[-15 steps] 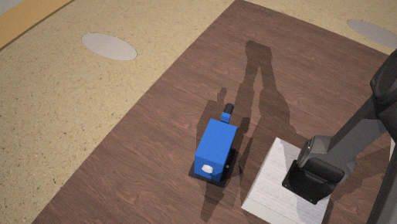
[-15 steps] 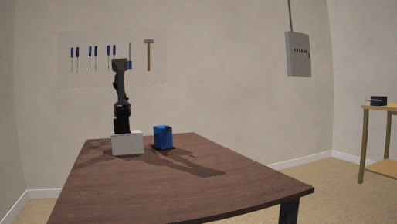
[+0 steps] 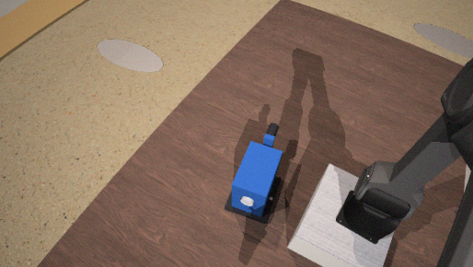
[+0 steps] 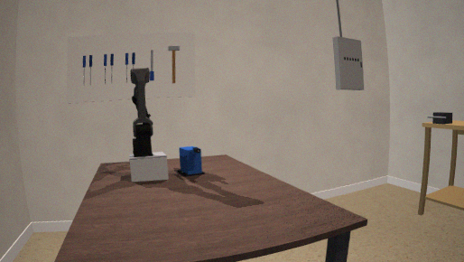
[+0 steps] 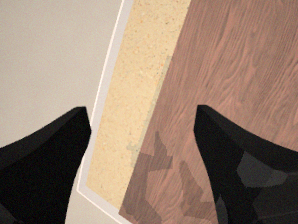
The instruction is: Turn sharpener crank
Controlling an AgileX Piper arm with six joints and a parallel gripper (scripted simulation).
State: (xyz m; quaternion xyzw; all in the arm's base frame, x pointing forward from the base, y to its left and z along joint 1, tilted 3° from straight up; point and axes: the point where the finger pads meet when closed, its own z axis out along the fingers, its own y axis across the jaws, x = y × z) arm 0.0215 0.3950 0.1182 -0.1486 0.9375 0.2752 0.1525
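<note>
The dark grey cylindrical knob is 46 cm to the right of my hand, 23 cm ahead of it and 8 cm below it.
</note>
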